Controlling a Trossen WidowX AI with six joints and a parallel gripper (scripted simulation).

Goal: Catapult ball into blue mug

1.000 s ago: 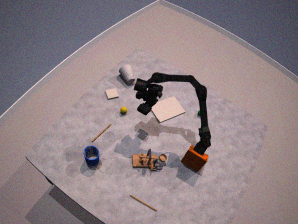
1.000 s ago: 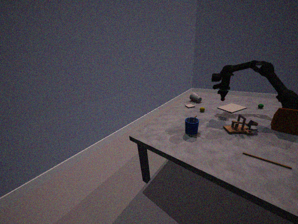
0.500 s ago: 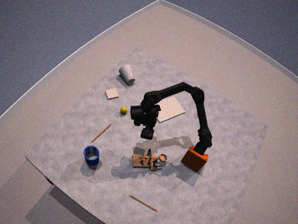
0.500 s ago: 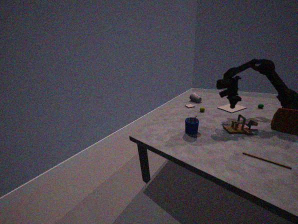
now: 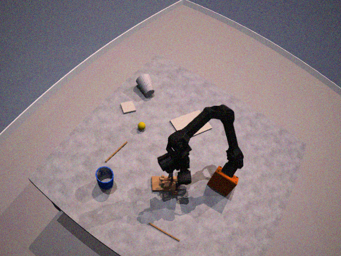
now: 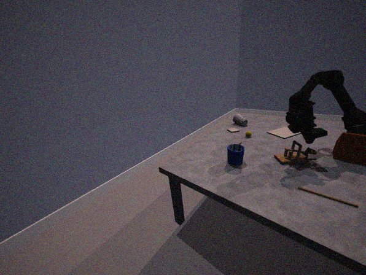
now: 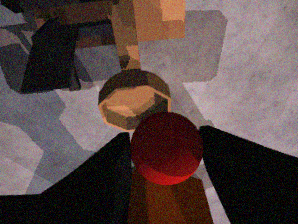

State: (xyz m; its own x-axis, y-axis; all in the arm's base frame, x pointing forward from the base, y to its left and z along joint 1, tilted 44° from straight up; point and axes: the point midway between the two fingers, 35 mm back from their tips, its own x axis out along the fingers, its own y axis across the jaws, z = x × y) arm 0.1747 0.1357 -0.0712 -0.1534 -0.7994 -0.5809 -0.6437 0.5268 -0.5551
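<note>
The wooden catapult is 10 mm ahead of my gripper tip, 50 mm to the left of it and 50 mm below it. From my gripper tip the other things lie so: large flat tile 180 mm ahead, 340 mm to the right, 100 mm below; yellow ball 370 mm ahead, 110 mm to the right, 80 mm below; red ball 10 mm above.
</note>
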